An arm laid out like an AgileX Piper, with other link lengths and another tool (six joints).
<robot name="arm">
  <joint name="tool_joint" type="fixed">
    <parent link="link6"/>
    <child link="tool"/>
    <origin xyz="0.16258 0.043 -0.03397" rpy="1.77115 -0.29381 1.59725"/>
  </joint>
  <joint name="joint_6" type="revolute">
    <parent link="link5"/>
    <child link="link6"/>
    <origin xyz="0.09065 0 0.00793"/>
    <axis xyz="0.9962 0 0.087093"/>
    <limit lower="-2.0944" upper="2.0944"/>
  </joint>
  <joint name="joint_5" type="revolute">
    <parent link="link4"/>
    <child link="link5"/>
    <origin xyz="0 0 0"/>
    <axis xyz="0 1 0"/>
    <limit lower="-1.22" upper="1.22"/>
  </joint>
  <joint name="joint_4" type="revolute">
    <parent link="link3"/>
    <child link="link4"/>
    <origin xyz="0.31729 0 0.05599"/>
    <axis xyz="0.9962 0 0.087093"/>
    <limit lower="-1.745" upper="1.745"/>
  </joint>
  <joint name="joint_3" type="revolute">
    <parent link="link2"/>
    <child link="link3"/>
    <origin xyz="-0.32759 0 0.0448"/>
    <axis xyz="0 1 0"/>
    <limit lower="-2.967" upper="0"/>
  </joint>
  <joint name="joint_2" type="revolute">
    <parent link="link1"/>
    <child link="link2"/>
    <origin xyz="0 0 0"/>
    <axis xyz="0 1 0"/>
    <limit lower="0" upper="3.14"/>
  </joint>
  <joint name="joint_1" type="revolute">
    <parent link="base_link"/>
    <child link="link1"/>
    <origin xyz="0 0 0.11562"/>
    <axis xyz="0 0 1"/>
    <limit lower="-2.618" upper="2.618"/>
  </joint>
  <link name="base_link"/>
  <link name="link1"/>
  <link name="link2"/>
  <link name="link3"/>
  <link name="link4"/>
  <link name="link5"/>
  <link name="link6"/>
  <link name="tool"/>
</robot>
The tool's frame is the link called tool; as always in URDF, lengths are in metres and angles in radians.
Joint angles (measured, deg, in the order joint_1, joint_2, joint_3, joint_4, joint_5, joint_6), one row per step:
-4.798, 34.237, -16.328, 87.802, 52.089, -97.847
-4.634, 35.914, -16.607, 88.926, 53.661, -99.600
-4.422, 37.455, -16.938, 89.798, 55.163, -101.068
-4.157, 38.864, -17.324, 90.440, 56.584, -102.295
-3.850, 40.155, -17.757, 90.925, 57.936, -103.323
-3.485, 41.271, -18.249, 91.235, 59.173, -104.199
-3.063, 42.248, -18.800, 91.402, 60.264, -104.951
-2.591, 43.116, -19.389, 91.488, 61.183, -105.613
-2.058, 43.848, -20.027, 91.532, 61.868, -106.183
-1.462, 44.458, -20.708, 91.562, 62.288, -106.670
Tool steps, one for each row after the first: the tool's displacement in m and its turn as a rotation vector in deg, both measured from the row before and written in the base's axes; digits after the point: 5 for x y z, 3 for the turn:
-0.00088, 0.00413, 0.00093, 0.445, 0.009, 1.714
-0.00117, 0.00391, 0.00116, 0.408, 0.001, 1.672
-0.00144, 0.00372, 0.00136, 0.347, -0.022, 1.641
-0.00165, 0.00357, 0.00165, 0.321, -0.045, 1.611
-0.00185, 0.00336, 0.00199, 0.222, -0.161, 1.574
-0.00185, 0.00312, 0.00222, 0.121, -0.256, 1.510
-0.00164, 0.00287, 0.00234, 0.047, -0.324, 1.405
-0.00122, 0.00262, 0.00267, -0.017, -0.425, 1.242
-0.00065, 0.00237, 0.00296, -0.072, -0.511, 1.046

